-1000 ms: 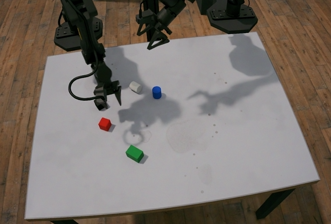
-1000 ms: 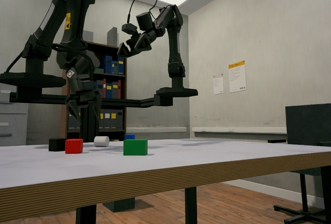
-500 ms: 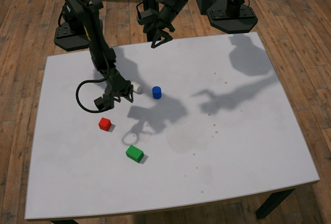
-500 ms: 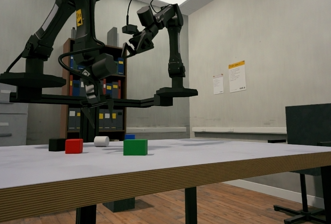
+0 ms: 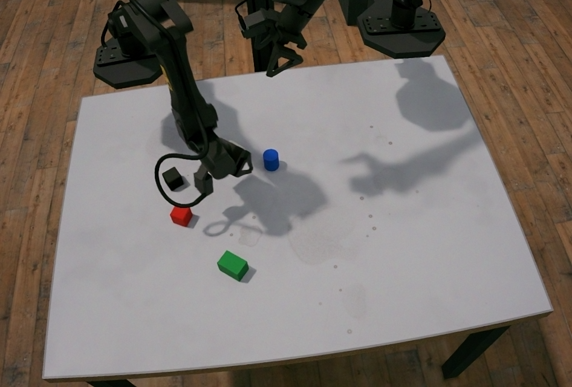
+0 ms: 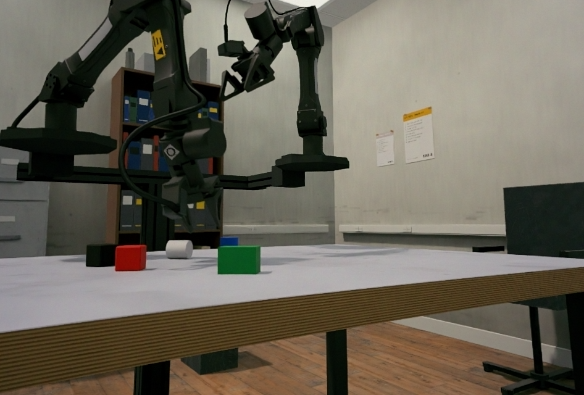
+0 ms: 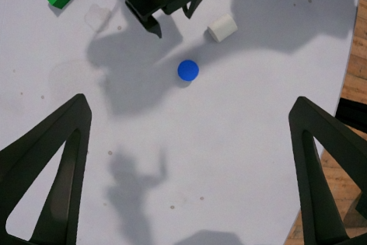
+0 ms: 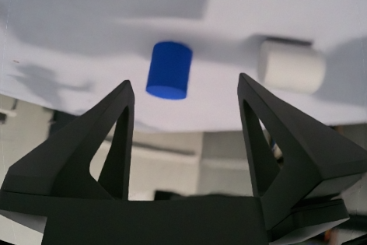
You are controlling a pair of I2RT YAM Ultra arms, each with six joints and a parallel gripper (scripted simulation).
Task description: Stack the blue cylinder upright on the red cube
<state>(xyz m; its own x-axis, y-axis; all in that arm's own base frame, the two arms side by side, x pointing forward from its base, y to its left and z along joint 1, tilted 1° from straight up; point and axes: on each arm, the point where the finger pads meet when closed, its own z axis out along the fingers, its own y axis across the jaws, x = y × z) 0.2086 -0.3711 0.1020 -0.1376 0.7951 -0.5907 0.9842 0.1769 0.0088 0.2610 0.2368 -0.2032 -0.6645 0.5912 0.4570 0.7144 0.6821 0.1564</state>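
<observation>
Now: the blue cylinder 70 mm to the left of my right hand, 50 mm below it and 40 mm behind it. Round my right hand: red cube 170 mm to the right, 100 mm ahead, 50 mm below; then white cylinder 90 mm behind, 50 mm below, 20 mm to the right; then black cube 190 mm to the right, 50 mm below, 20 mm behind.
</observation>
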